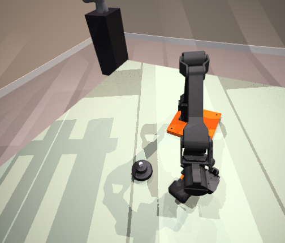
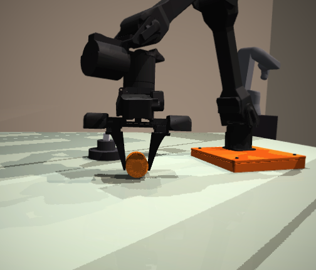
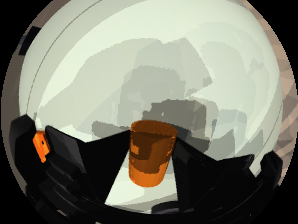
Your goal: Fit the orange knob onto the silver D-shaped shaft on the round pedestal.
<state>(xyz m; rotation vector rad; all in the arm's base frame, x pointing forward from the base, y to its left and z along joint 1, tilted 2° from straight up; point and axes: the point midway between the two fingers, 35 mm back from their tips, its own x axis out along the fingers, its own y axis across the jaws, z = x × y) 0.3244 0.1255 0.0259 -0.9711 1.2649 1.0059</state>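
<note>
Now: the round pedestal 1 cm ahead of my gripper tip, 20 cm to the right of it and 2 cm above it. The rest, counted from my gripper tip: orange knob: 1 cm above.
</note>
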